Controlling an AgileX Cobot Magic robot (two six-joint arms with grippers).
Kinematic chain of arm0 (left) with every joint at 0, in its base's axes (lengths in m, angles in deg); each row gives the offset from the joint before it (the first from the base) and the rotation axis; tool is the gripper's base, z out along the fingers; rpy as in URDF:
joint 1: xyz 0 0 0.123 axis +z
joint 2: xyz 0 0 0 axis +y
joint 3: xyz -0.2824 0 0.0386 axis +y
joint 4: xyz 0.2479 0 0.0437 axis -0.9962 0 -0.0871
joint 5: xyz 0 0 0 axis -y
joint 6: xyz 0.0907 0 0.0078 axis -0.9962 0 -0.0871
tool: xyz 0 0 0 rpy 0 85 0
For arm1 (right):
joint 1: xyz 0 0 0.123 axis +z
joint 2: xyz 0 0 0 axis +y
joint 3: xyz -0.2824 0 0.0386 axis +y
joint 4: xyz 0.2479 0 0.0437 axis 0.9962 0 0.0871
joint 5: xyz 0 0 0 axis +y
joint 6: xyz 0.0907 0 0.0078 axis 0.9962 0 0.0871
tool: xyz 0 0 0 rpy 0 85 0
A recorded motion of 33 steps. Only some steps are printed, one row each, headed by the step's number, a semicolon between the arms.
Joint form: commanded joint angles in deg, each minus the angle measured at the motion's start. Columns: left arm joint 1, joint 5, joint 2, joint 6, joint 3, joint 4; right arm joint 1, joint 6, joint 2, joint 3, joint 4, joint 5.
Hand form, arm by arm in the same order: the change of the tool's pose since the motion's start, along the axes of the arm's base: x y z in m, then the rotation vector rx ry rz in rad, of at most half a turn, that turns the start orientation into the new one. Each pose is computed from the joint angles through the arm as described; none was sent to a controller.
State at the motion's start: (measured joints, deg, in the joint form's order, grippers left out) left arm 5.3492 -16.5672 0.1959 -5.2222 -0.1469 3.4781; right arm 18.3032 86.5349 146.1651 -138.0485 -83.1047 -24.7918
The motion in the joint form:
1: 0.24 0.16 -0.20 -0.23 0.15 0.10; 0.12 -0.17 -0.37 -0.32 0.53 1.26
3: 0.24 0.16 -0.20 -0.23 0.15 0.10; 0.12 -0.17 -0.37 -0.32 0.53 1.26
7: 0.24 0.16 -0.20 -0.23 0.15 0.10; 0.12 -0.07 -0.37 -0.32 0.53 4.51
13: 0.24 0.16 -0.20 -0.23 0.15 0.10; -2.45 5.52 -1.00 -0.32 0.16 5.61
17: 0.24 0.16 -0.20 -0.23 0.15 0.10; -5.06 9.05 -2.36 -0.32 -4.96 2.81
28: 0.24 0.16 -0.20 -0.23 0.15 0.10; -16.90 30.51 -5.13 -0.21 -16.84 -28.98
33: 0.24 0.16 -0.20 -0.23 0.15 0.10; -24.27 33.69 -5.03 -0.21 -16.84 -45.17
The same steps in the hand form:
1: -0.0001 0.0002 -0.0004 0.0025 -0.0035 0.0034; 0.0000 -0.0006 0.0058 0.0085 -0.0082 -0.0202
3: -0.0001 0.0002 -0.0004 0.0025 -0.0035 0.0034; 0.0000 -0.0006 0.0058 0.0085 -0.0082 -0.0202
7: -0.0001 0.0002 -0.0004 0.0025 -0.0035 0.0034; 0.0033 -0.0046 0.0051 0.0050 -0.0012 -0.0764
13: -0.0001 0.0002 -0.0004 0.0025 -0.0035 0.0034; 0.0120 -0.0313 0.0111 0.0770 0.0495 -0.1393
17: -0.0001 0.0002 -0.0004 0.0025 -0.0035 0.0034; 0.0140 -0.0540 0.0226 0.0497 0.0343 -0.1340
28: -0.0001 0.0002 -0.0004 0.0025 -0.0035 0.0034; -0.0027 -0.1357 0.0351 0.0876 0.2770 0.1861
33: -0.0001 0.0002 -0.0004 0.0025 -0.0035 0.0034; -0.0171 -0.1922 0.0313 0.0970 0.3794 0.3263

